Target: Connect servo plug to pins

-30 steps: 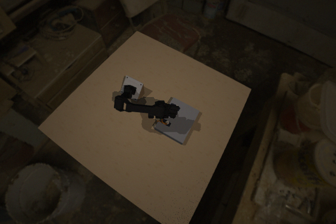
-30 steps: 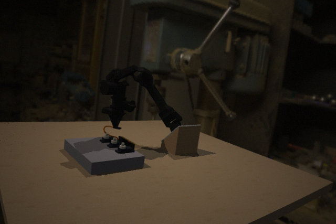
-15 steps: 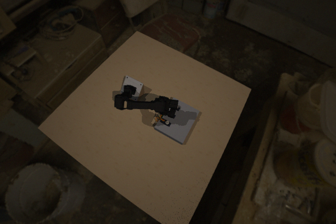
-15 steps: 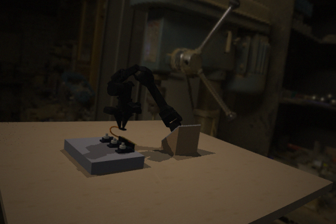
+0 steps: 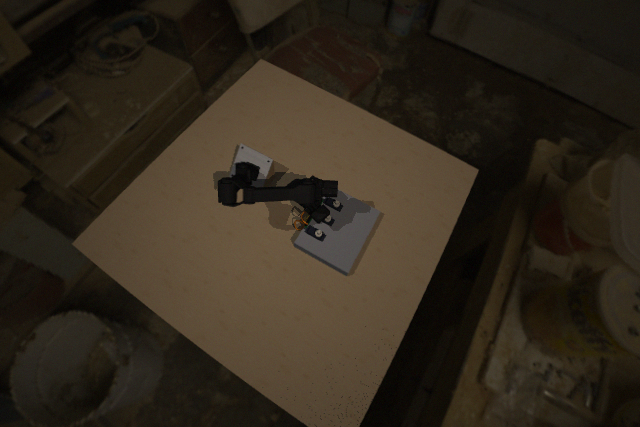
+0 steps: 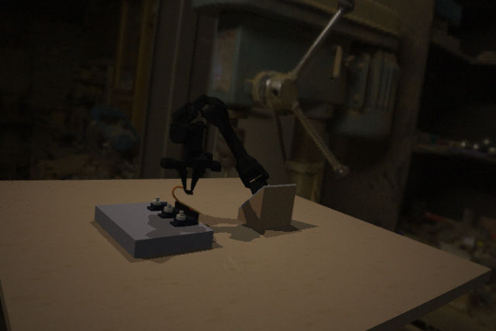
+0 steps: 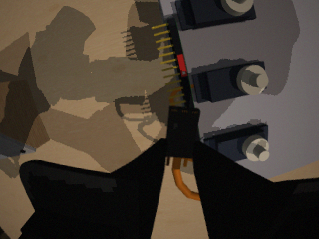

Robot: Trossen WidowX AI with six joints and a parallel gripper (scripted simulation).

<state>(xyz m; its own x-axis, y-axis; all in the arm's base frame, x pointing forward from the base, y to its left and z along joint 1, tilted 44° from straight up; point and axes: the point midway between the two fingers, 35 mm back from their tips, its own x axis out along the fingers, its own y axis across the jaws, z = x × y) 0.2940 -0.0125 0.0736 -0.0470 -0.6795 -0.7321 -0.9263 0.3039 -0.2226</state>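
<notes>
Right now my gripper tip is 20 mm short of the red band, 50 mm to the right of it and 40 mm above it. From my gripper tip the other things lie so: printed holder (180 mm ahead, 20 mm to the left, 90 mm below).
</notes>
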